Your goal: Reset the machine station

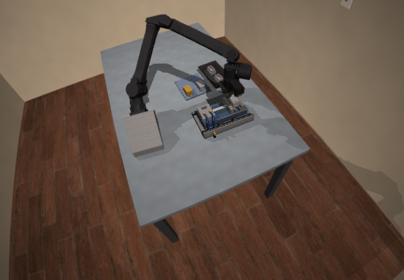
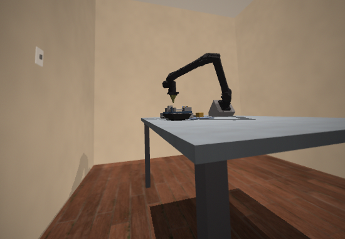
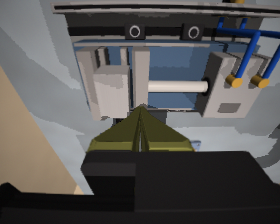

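My gripper is now 40 mm past the blue vise base and 110 mm above it. Also, from my hand: yellow brass blank: 170 mm behind, 240 mm to the left, 130 mm below.
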